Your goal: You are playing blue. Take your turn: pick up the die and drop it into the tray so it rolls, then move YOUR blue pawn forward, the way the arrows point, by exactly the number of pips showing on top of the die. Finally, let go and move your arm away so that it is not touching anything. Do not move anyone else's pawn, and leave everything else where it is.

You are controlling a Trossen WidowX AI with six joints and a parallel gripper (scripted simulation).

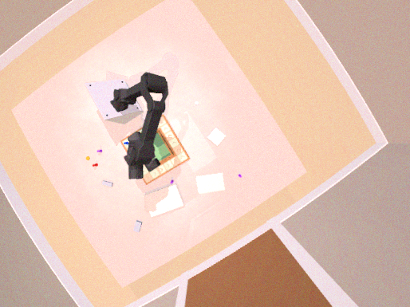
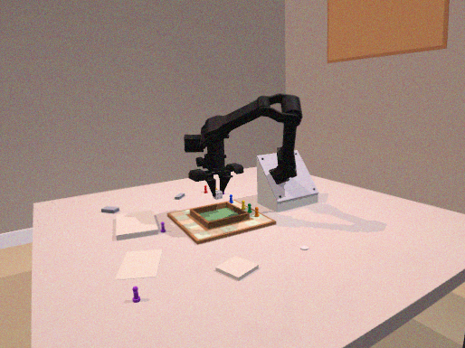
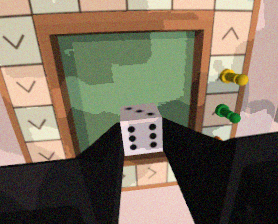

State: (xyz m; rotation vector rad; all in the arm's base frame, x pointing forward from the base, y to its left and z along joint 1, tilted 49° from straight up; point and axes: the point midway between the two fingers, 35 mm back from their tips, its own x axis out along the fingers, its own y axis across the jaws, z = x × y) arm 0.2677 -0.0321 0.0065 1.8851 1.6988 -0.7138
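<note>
Right now the blue pawn is 12 cm behind my gripper tip, 10 cm to the right of it and 6 cm below it. From my gripper tip the other things lie so: white die (right at my gripper tip); yellow pawn (11 cm behind, 6 cm below, 1 cm to the right); green tray (8 cm below).
</note>
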